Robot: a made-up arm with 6 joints. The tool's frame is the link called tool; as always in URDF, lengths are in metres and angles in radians. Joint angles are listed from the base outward. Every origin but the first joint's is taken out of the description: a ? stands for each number. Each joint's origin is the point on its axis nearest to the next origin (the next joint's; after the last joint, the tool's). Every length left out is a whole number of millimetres.
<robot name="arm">
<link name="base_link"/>
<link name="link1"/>
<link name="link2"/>
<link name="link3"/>
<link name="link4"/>
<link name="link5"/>
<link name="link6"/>
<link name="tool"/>
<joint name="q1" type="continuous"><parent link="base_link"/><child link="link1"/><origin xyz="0 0 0.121" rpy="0 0 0"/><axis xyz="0 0 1"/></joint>
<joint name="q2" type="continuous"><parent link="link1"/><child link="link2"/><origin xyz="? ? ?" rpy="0 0 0"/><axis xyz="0 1 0"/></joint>
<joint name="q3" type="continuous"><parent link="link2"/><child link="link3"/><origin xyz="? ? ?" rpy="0 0 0"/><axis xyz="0 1 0"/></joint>
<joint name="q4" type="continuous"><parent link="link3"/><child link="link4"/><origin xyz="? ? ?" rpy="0 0 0"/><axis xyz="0 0 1"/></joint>
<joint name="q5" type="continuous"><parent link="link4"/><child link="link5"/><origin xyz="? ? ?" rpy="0 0 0"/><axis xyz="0 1 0"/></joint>
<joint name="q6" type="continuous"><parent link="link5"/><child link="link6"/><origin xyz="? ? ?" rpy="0 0 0"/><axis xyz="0 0 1"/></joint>
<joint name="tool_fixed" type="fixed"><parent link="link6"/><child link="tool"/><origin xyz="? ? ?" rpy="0 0 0"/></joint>
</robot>
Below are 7 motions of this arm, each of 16 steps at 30 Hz.
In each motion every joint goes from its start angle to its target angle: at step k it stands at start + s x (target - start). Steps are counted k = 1, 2, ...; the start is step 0. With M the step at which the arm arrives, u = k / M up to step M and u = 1 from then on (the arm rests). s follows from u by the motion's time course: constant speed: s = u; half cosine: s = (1 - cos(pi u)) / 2; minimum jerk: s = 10 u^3 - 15 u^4 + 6 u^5.
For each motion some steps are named. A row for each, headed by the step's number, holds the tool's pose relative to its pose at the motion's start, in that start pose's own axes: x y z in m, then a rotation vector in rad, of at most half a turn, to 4 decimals.
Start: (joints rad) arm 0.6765 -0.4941 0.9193 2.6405 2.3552 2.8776
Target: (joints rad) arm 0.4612 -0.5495 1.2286 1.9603 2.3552 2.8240
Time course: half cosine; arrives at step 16
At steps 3, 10, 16:
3: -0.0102 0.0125 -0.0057 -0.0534 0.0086 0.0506
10: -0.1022 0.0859 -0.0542 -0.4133 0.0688 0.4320
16: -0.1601 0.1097 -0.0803 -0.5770 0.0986 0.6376

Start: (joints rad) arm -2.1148 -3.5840 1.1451 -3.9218 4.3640 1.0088
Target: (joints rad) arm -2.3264 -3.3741 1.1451 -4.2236 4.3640 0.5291
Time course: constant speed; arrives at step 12
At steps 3, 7, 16:
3: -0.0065 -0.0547 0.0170 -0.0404 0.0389 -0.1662
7: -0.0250 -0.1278 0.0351 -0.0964 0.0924 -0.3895
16: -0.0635 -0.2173 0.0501 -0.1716 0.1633 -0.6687

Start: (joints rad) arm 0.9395 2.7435 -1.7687 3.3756 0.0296 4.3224
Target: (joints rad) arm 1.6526 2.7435 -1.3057 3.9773 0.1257 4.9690
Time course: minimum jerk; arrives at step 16
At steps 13, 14, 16:
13: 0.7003 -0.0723 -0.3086 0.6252 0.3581 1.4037
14: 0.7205 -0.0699 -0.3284 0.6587 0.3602 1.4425
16: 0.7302 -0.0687 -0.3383 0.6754 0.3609 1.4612

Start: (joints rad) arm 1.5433 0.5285 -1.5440 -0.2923 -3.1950 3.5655
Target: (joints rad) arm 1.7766 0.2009 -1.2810 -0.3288 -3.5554 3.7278
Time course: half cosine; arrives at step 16
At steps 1, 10, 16:
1: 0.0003 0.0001 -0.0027 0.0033 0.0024 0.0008
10: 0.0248 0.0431 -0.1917 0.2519 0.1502 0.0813
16: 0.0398 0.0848 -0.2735 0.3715 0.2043 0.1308

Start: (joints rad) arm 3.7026 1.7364 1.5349 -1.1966 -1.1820 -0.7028
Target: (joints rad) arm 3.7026 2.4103 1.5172 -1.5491 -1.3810 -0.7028
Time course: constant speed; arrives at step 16
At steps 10, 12, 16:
10: -0.0179 0.4738 -0.0236 -0.2443 -0.2266 0.3059
12: -0.0418 0.5638 -0.0410 -0.2832 -0.2756 0.3755
16: -0.1083 0.7335 -0.0874 -0.3499 -0.3756 0.5225

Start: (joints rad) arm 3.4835 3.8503 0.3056 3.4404 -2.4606 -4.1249
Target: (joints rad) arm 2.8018 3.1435 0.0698 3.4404 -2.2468 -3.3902
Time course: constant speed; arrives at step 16
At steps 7, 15, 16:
7: -0.0581 0.5333 -0.1273 0.3783 -0.2057 -0.0578
15: 0.2259 1.0466 -0.1530 0.5443 -0.6828 -0.1791
16: 0.2841 1.0914 -0.1497 0.5388 -0.7525 -0.1969

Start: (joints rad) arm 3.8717 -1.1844 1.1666 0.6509 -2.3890 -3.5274
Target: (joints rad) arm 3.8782 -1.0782 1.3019 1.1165 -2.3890 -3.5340
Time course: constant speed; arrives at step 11
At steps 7, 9, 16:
7: -0.0074 0.1029 -0.1002 -0.0744 -0.1468 -0.2985
9: -0.0055 0.1336 -0.1272 -0.0933 -0.1817 -0.3875
16: -0.0018 0.1648 -0.1532 -0.1113 -0.2134 -0.4780

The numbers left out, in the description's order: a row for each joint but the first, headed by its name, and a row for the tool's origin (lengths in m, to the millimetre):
q2: 0 0.05 0
q3: 0 0 0.812
q4: 0 0 0.678
q5: 0 0 0
q6: 0 0 0.139
tool: 0 0 0

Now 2 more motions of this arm.
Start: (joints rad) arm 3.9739 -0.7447 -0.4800 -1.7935 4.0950 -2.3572
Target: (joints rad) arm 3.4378 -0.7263 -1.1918 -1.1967 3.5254 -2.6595
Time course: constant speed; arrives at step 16
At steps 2, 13, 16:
2: 0.0378 0.0588 0.0584 0.0931 0.0743 -0.1479
13: 0.2804 0.2230 0.4305 0.6642 0.6409 -0.9374
16: 0.3493 0.2227 0.5300 0.8274 0.8418 -1.1394

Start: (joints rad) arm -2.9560 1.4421 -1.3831 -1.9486 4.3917 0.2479
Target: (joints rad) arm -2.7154 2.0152 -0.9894 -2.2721 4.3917 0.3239
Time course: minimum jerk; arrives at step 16
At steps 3, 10, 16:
3: -0.0101 0.0310 0.0287 0.0049 -0.0205 0.0461
10: -0.3293 0.3558 0.4761 0.0129 -0.4142 0.6248
16: -0.5478 0.4149 0.6490 -0.0173 -0.6276 0.8188

